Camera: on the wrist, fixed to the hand. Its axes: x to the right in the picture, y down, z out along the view.
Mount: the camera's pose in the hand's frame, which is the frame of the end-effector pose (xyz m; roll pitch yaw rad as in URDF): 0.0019 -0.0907 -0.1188 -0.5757 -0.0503 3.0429
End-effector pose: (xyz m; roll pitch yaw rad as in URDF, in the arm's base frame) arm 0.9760 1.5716 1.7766 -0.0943 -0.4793 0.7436
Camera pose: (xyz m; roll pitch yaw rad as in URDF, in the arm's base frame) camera 1.0832 1.5323 1.6801 -0.5341 0.4358 -2.5115
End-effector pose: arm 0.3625 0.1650 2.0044 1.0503 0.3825 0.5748
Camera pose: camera 0.2893 0.1866 1.8759 -1.6259 -0.4931 -2.5728
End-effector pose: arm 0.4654 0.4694 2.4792 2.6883 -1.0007 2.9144
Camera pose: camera 0.4893 0.3268 2.5170 -3.0952 0.9933 -0.0234
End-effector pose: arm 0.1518 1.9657 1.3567 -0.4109 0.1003 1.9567
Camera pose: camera 0.2748 2.0099 1.2842 -0.1558 -0.1065 -1.2960
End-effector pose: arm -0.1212 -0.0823 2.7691 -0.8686 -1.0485 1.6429
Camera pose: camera 0.0272 -0.0641 2.7670 0.0990 1.0815 -1.7173
